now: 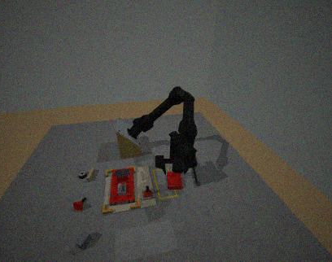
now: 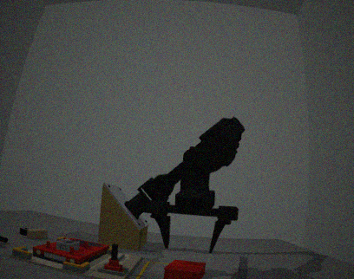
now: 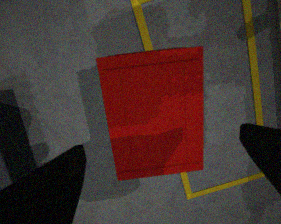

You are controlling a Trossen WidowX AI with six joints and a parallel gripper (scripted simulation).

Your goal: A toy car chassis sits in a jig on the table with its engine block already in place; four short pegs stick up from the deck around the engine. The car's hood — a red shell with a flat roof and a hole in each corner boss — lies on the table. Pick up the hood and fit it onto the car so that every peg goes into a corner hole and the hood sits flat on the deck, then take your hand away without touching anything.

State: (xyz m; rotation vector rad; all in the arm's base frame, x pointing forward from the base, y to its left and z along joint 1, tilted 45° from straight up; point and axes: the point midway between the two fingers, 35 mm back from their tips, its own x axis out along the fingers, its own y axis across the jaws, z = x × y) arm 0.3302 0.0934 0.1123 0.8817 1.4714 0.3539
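Now: gripper tip 40 mm above the red hood. Also, from my gripper tip: tan block 400 mm to the right, 170 mm behind, 50 mm below; then wheel 440 mm to the right, 190 mm behind, 50 mm below.
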